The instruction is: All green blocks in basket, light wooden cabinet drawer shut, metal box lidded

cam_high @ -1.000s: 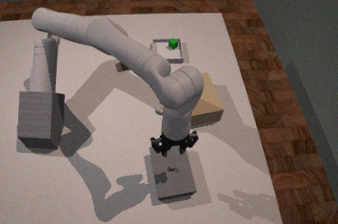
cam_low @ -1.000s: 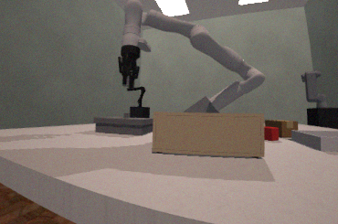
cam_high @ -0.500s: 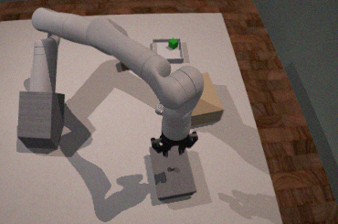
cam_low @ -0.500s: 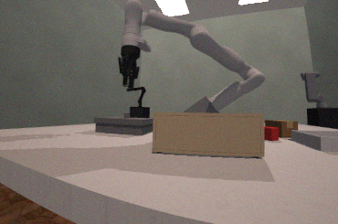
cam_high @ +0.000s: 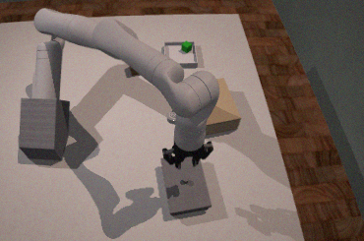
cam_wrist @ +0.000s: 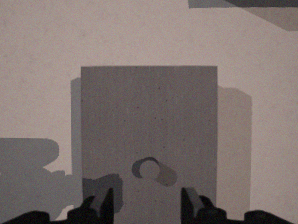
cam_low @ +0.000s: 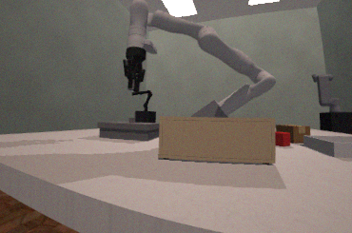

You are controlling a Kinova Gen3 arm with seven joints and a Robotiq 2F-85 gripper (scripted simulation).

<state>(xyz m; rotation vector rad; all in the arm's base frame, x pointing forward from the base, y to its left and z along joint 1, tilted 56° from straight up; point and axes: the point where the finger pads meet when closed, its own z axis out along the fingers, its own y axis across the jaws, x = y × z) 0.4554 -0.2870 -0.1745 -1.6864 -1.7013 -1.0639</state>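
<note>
Now: the metal box 160 mm below my hand. Round my hand: cardboard box (550 mm to the left, 150 mm below, 130 mm behind); then light wooden cabinet (300 mm to the left, 150 mm below, 120 mm ahead); then red block (480 mm to the left, 170 mm below, 20 mm behind).
</note>
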